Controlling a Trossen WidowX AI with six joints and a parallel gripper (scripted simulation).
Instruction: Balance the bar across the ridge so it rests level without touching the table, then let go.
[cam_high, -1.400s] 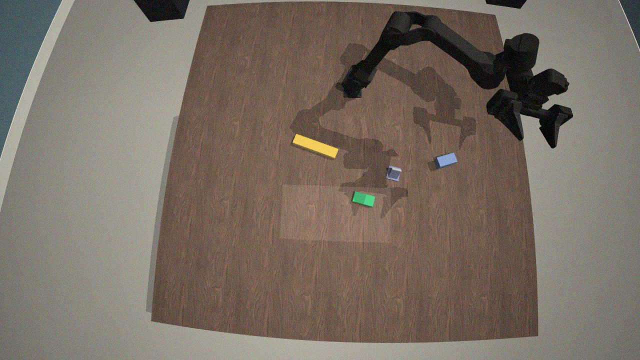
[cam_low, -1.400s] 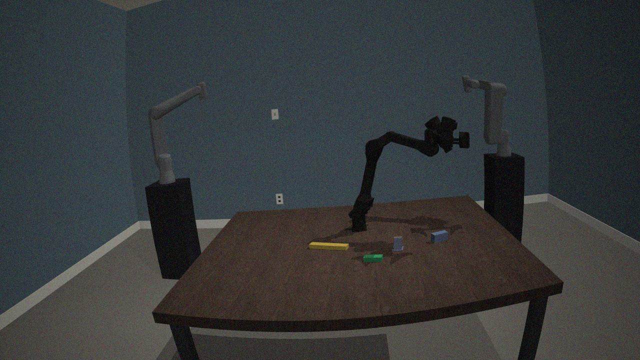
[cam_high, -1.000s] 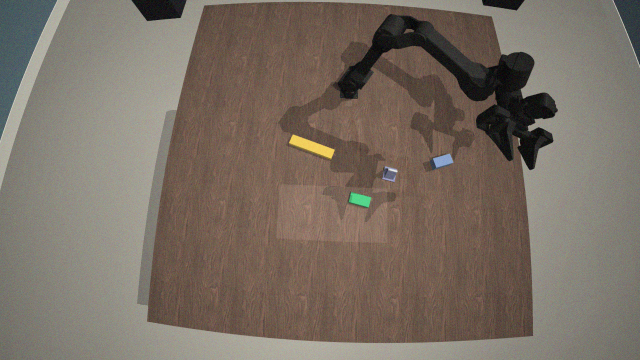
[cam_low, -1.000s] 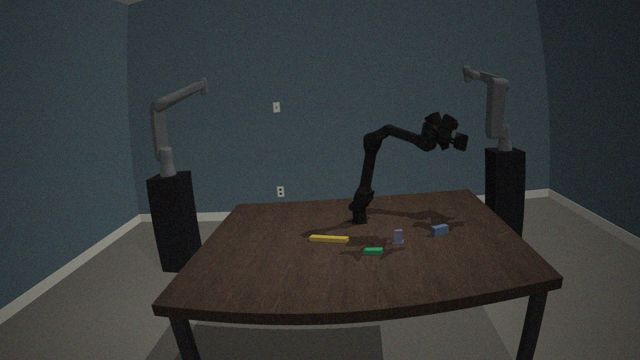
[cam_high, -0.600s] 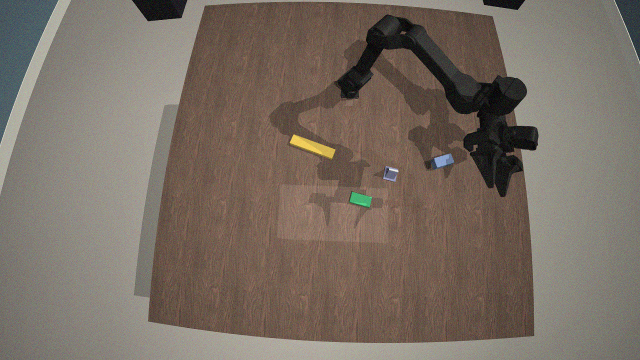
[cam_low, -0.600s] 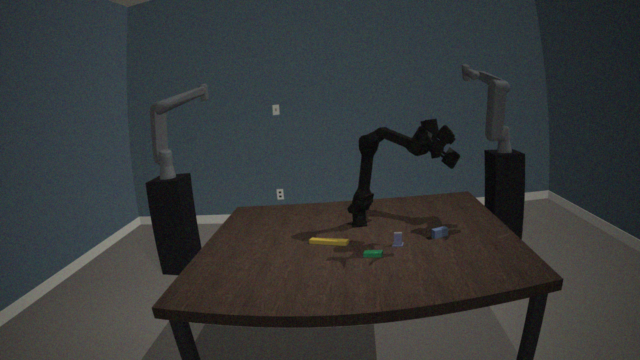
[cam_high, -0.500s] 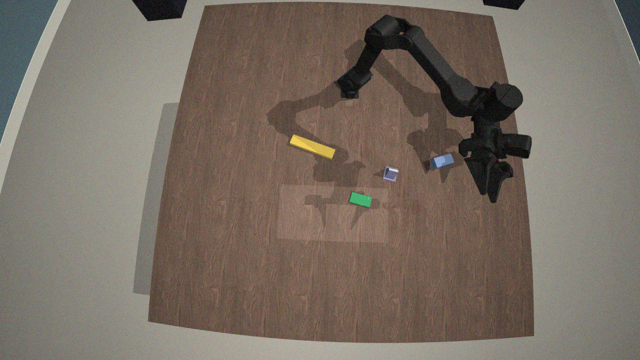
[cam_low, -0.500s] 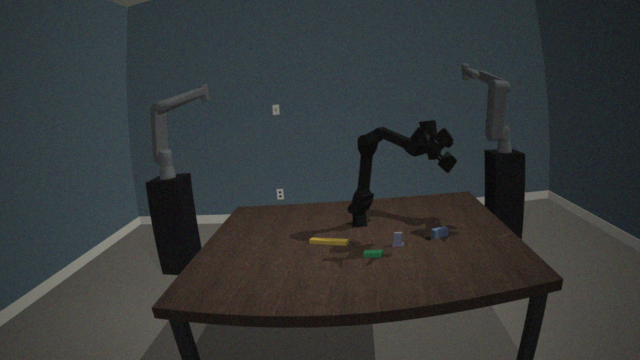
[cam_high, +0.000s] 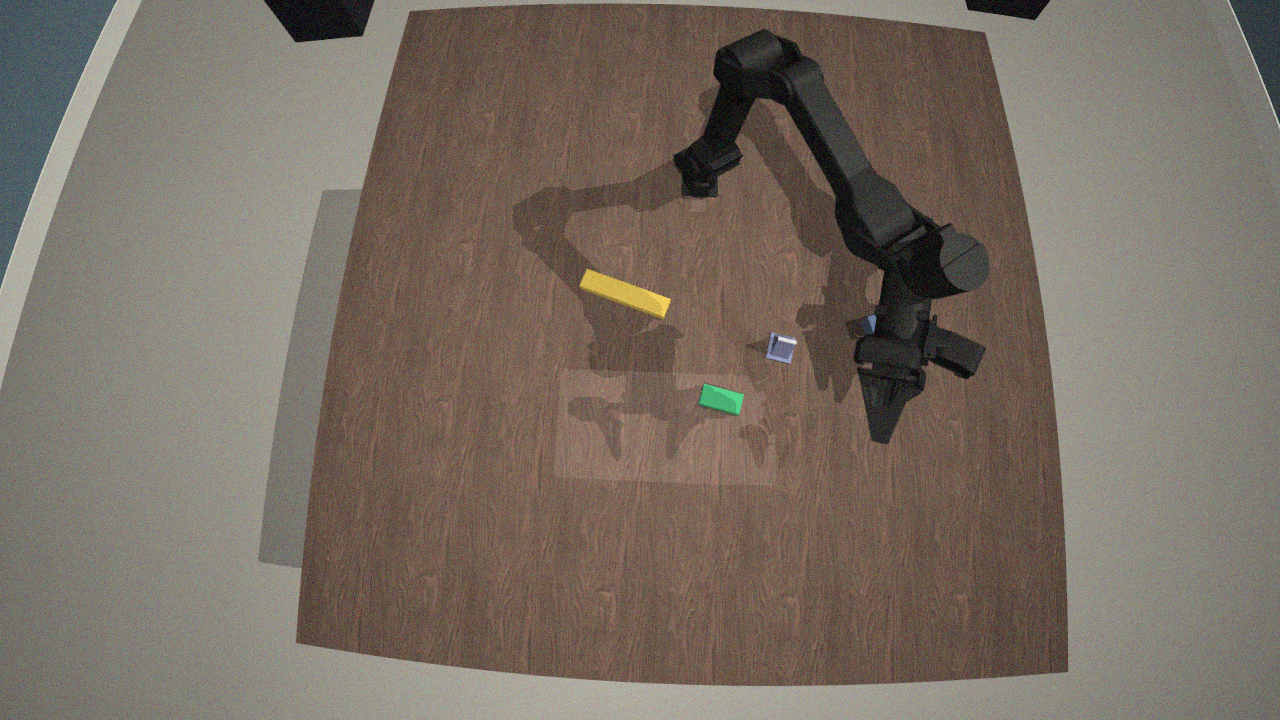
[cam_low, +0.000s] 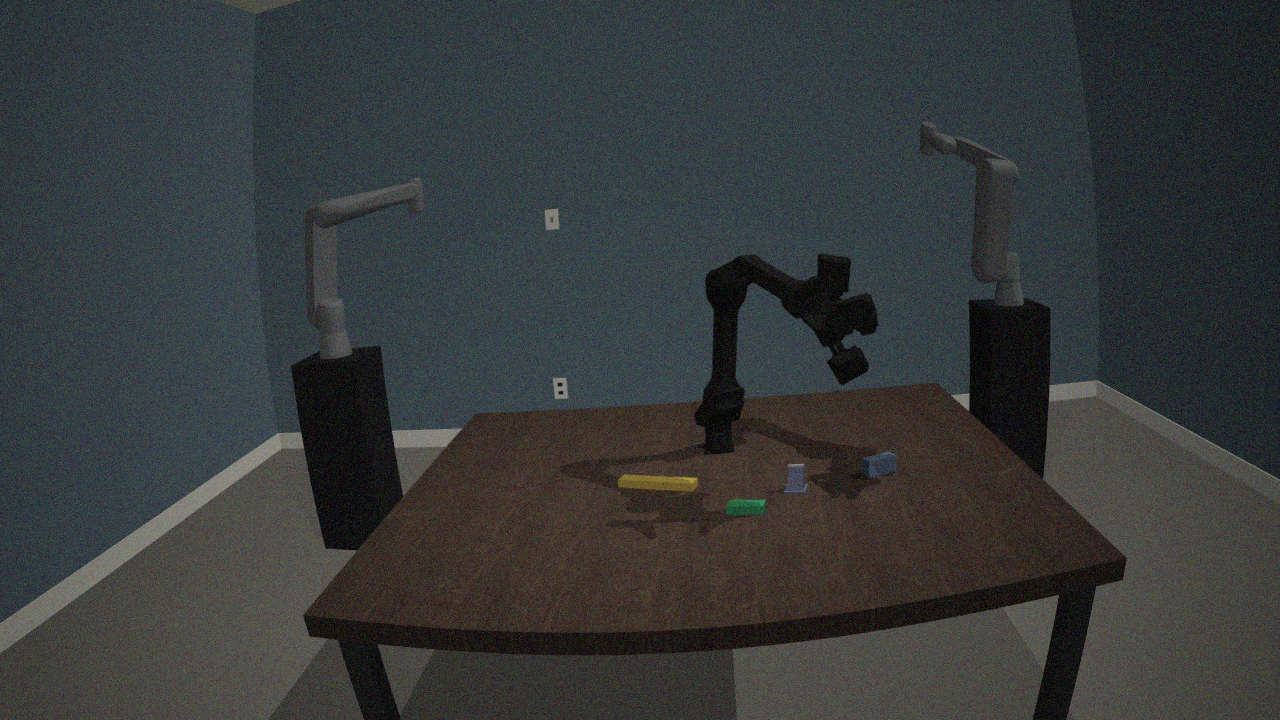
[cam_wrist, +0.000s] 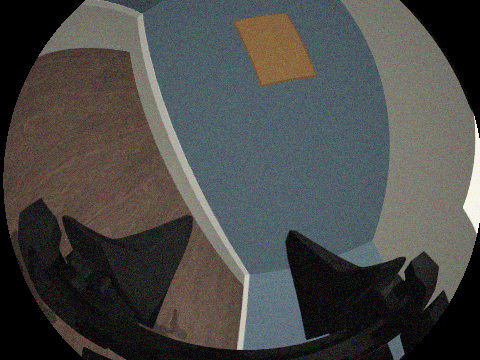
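My gripper tip is 260 mm past the yellow bar, 300 mm to the left of it and 290 mm above it. Round my gripper tip: pale blue block: 230 mm behind, 140 mm to the left, 280 mm below; green block: 90 mm behind, 140 mm to the right, 290 mm below.
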